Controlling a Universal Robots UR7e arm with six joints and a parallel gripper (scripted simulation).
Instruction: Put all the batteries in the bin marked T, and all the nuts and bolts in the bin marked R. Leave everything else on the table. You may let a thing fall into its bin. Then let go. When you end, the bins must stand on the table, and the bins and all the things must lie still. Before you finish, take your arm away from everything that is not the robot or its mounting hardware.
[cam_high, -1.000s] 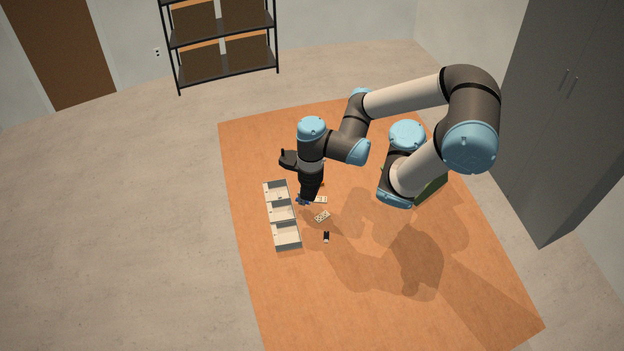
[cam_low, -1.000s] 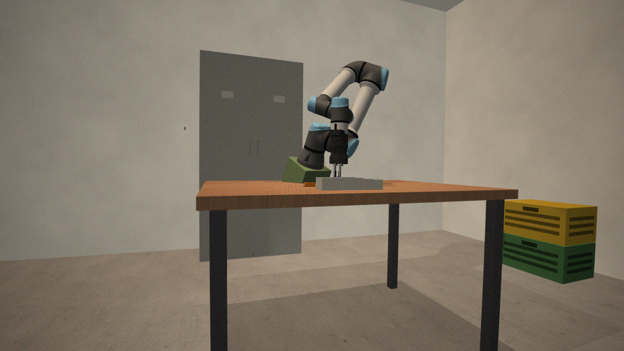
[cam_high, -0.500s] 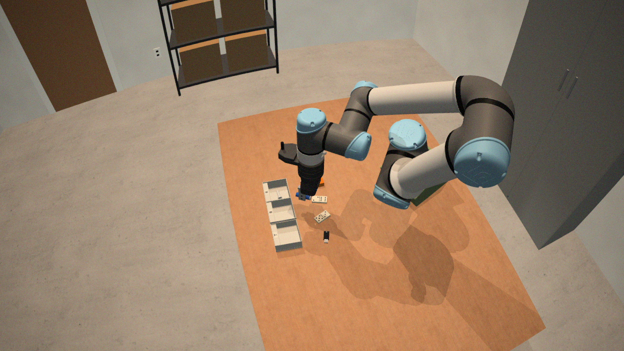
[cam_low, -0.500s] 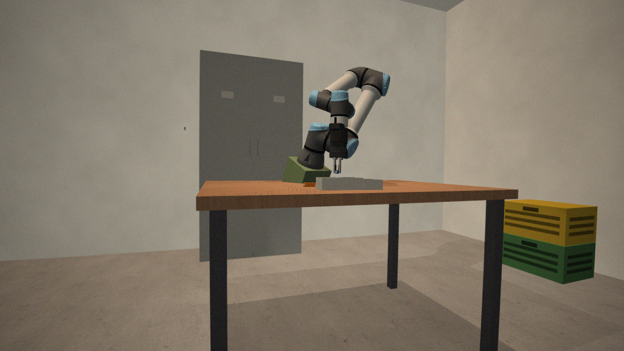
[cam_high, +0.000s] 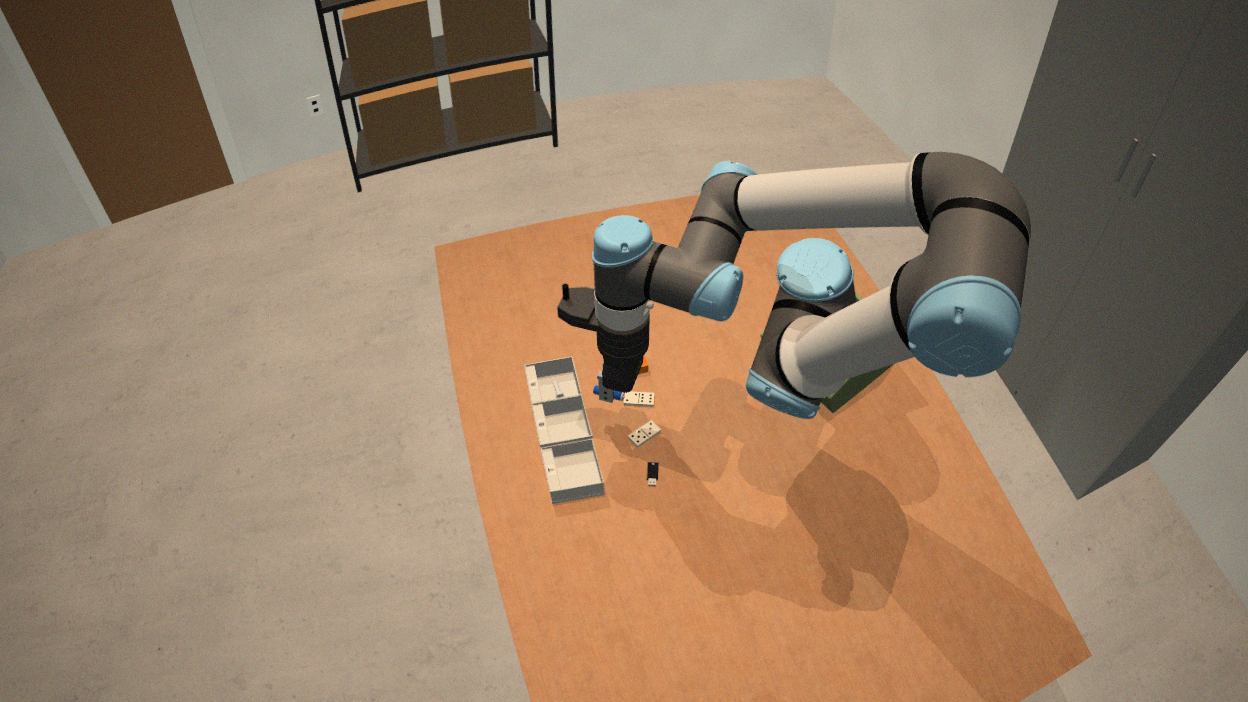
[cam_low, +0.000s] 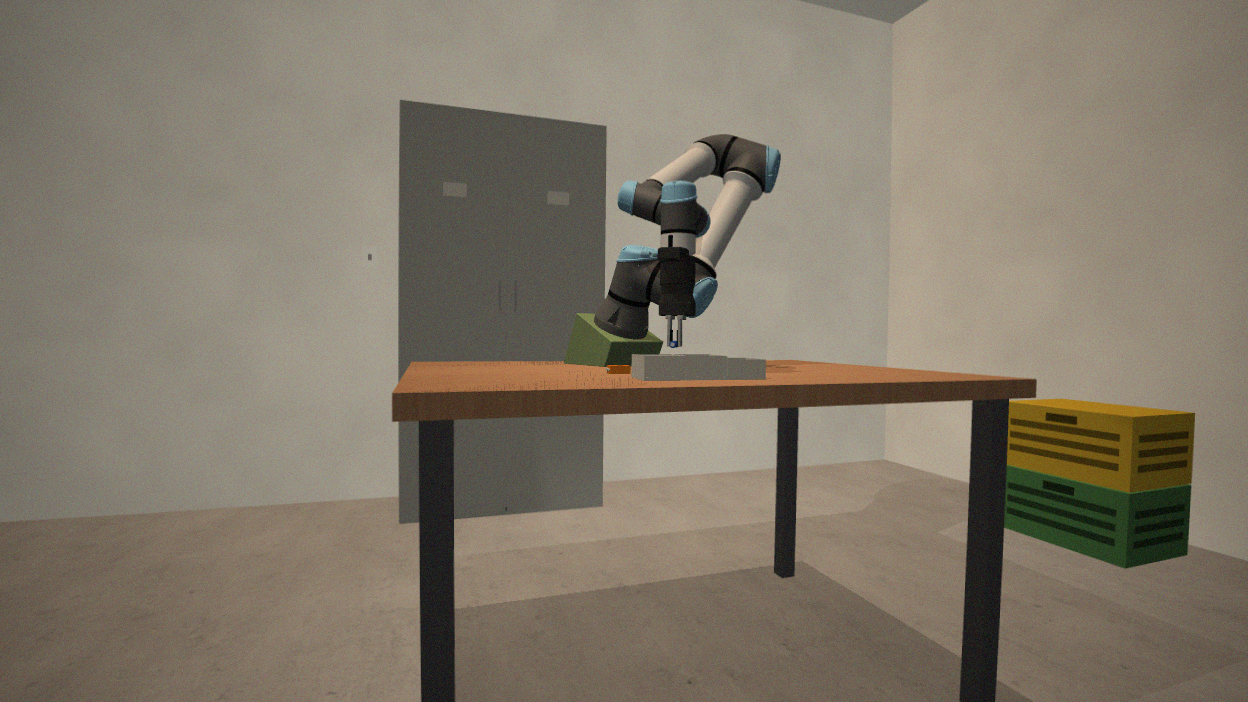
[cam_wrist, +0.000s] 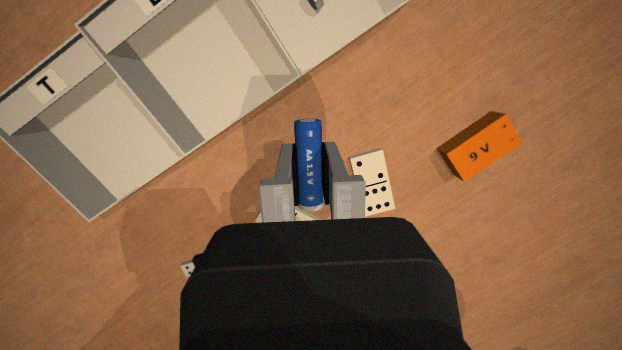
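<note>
Now: hand 80 mm short of the grey bin row and 60 mm above it. Round my hand: blue cylindrical battery (10 mm below); grey bolt (80 mm to the right, 70 mm below, 60 mm ahead); orange 9 V battery (90 mm to the right, 90 mm behind, 70 mm below).
</note>
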